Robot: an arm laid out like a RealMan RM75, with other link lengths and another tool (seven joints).
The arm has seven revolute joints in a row. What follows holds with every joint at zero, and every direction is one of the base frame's. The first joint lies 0.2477 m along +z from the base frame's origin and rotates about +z. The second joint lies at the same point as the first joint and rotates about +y. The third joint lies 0.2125 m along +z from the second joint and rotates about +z. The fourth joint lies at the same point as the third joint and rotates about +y. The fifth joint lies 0.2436 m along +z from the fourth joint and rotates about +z. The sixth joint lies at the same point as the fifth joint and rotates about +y. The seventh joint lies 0.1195 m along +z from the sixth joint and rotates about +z. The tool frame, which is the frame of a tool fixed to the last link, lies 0.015 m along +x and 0.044 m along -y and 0.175 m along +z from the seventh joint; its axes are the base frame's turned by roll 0, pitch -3.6 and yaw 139.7 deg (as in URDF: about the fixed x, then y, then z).
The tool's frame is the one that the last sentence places.
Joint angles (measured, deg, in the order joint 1, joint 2, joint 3, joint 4, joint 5, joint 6, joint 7), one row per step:
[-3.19, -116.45, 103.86, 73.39, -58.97, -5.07, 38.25]
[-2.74, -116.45, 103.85, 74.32, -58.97, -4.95, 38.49]
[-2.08, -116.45, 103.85, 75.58, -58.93, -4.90, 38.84]
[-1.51, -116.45, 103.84, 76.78, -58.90, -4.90, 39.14]
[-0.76, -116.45, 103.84, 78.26, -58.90, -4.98, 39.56]
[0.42, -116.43, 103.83, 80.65, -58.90, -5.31, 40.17]
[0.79, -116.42, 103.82, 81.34, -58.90, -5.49, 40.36]
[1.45, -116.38, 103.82, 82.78, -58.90, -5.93, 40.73]
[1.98, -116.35, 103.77, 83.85, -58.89, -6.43, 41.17]
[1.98, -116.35, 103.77, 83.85, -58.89, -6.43, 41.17]
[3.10, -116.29, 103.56, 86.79, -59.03, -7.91, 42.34]
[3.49, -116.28, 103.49, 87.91, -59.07, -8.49, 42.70]
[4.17, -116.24, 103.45, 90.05, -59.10, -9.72, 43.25]
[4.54, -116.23, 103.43, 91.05, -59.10, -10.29, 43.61]
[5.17, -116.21, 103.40, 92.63, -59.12, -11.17, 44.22]
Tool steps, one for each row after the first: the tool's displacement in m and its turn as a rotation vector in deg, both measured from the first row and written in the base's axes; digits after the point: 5 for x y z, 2 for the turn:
[0.00401, 0.00035, 0.00389, 0.49, -0.02, -0.47]
[0.00900, 0.00033, 0.00861, 1.04, 0.01, -1.06]
[0.01419, 0.00044, 0.01302, 1.52, 0.01, -1.66]
[0.02019, 0.00014, 0.01807, 2.04, 0.03, -2.35]
[0.02990, -0.00068, 0.02560, 2.72, 0.02, -3.44]
[0.03236, -0.00118, 0.02747, 2.84, 0.04, -3.71]
[0.03849, -0.00194, 0.03102, 3.01, 0.08, -4.40]
[0.04253, -0.00281, 0.03330, 3.00, 0.27, -4.90]
[0.04253, -0.00281, 0.03330, 3.00, 0.27, -4.90]
[0.05642, -0.00420, 0.03966, 2.97, 0.63, -6.53]
[0.06208, -0.00477, 0.04194, 2.95, 0.70, -7.16]
[0.07367, -0.00616, 0.04504, 2.71, 0.79, -8.44]
[0.07873, -0.00706, 0.04657, 2.61, 0.94, -9.04]
[0.08635, -0.00873, 0.04917, 2.46, 1.23, -9.95]

